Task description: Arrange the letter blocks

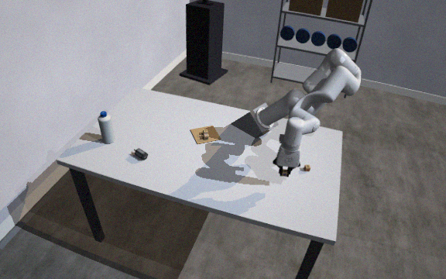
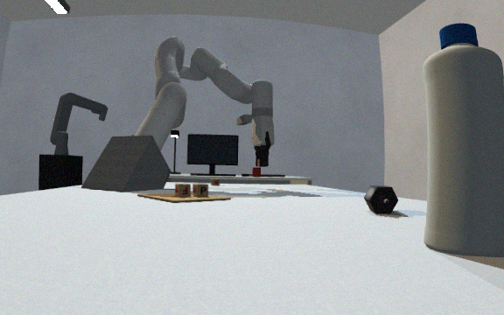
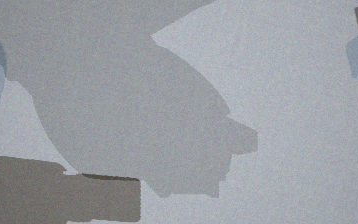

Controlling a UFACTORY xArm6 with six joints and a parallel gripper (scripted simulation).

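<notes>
Now: the tan mat 14 cm behind my hand, 53 cm to the right of it and 9 cm below it. The rest, counted from my hand: white bottle: 20 cm ahead, 95 cm to the right, 1 cm below; then black hexagonal object: 21 cm ahead, 71 cm to the right, 8 cm below.
</notes>
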